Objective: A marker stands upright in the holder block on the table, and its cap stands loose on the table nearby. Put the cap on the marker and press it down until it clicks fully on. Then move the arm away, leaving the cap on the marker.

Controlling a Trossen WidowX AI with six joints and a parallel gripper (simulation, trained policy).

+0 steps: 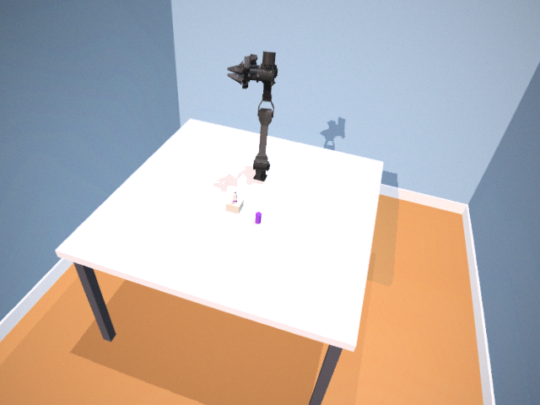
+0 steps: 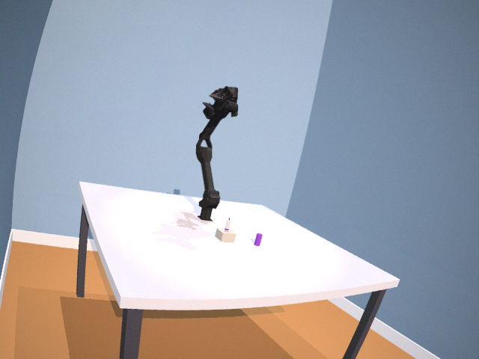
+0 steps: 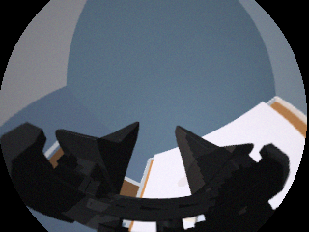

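Right now my gripper tip is 28 cm short of the purple cap, 28 cm to the right of it and 57 cm above it. The rest, counted from my gripper tip: holder block 23 cm ahead, 14 cm to the left, 57 cm below.
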